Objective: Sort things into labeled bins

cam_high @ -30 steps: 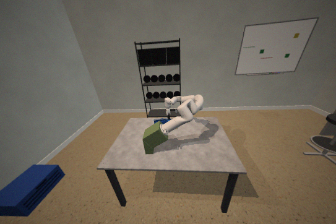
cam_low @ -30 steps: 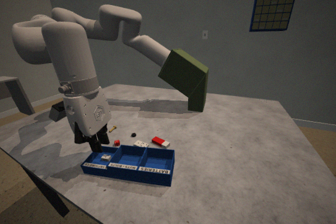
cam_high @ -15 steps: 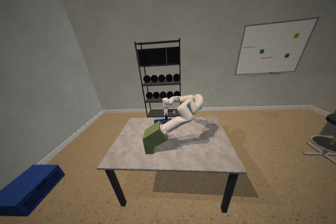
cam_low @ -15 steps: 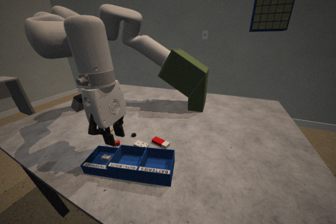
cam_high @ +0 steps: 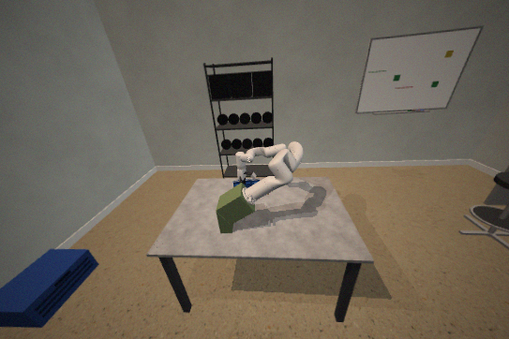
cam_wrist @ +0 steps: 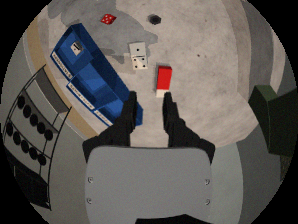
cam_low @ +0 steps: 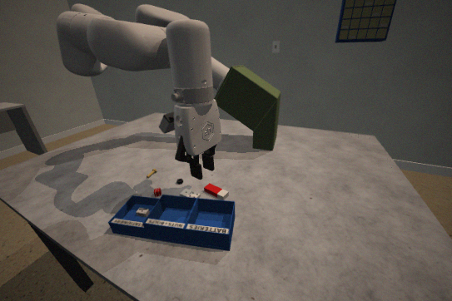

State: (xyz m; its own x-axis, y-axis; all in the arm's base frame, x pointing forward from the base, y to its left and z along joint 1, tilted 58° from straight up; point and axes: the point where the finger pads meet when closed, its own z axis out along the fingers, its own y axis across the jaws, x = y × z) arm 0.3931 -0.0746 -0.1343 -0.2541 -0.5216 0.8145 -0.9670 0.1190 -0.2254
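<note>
My gripper is now 90 mm above the red-and-white eraser, 30 mm to the right of it and 20 mm past it. The rest, counted from my hand: blue bin: 100 mm ahead, 70 mm below, 20 mm to the right; white domino: 90 mm below, 40 mm to the right, 10 mm ahead; black nut: 100 mm to the right, 90 mm below, 30 mm behind.
</note>
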